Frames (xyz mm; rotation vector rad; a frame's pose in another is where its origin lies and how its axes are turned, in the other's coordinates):
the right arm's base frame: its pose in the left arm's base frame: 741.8 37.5 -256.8 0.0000 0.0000 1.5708
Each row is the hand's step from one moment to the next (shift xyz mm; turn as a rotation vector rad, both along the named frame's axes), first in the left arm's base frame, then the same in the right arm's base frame.
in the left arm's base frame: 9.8 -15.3 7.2 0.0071 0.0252 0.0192
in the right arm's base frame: -15.3 -9.8 7.2 0.0252 -0.0071 0.0192
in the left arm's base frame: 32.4 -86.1 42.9 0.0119 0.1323 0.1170
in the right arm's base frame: -86.1 -32.4 42.9 0.1323 -0.0119 0.1170
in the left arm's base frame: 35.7 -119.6 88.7 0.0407 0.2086 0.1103
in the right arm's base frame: -119.6 -35.7 88.7 0.2086 -0.0407 0.1103
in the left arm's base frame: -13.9 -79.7 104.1 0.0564 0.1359 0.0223
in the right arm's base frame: -79.7 13.9 104.1 0.1359 -0.0564 0.0223
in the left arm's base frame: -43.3 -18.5 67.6 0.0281 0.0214 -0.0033
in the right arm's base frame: -18.5 43.3 67.6 0.0214 -0.0281 -0.0033
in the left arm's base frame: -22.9 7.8 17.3 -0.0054 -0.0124 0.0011
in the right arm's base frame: 7.8 22.9 17.3 -0.0124 0.0054 0.0011
